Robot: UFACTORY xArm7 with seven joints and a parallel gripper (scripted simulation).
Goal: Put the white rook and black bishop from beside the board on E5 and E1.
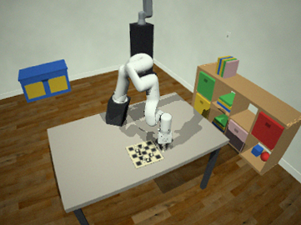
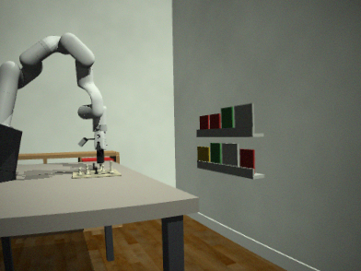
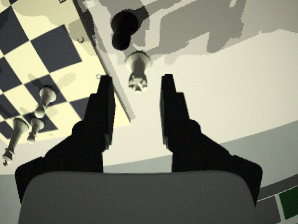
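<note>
Right now my hand is 40 mm above the white rook. Round my hand: chessboard: 70 mm behind, 130 mm to the right, 60 mm below; then black bishop: 40 mm behind, 10 mm to the left, 40 mm below; then black pawn: 70 mm behind, 160 mm to the right, 40 mm below.
</note>
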